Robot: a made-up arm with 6 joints.
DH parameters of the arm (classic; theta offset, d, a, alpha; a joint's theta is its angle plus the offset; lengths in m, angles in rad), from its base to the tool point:
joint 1: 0 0.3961 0 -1.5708
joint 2: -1.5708 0 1.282 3.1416
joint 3: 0 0 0 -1.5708
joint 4: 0 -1.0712 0 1.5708
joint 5: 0 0.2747 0 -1.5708
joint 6: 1.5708 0 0 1.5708
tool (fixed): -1.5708 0 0 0
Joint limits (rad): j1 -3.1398..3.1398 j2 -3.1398..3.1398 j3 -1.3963..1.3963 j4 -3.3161..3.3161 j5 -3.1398..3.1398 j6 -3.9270..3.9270
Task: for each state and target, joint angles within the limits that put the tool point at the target. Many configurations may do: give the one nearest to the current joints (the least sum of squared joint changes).
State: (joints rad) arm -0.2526 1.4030 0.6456 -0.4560 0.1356 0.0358
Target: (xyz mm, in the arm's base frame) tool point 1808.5 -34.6 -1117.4
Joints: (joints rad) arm 0.1329 2.1855 1.3963 -0.0716 0.1356 0.0358
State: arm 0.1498 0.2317 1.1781 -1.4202 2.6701 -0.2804
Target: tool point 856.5 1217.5 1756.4
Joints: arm 0.9580 0.3104 0.6880 -1.5695 2.6701 -0.2804
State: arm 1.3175 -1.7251 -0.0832 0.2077 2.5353 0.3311
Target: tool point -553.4 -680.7 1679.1
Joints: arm 0.5789 -1.3407 -0.2248 0.2372 2.5353 0.3311
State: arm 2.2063 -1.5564 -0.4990 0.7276 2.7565 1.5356
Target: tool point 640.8 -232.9 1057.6
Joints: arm 2.4493 -1.7470 -0.9265 0.5801 2.7565 1.5356
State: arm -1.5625 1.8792 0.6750 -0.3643 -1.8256 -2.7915
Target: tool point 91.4 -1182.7 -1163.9
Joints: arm -1.2825 1.9569 0.4691 -0.4396 -1.8256 -2.7915
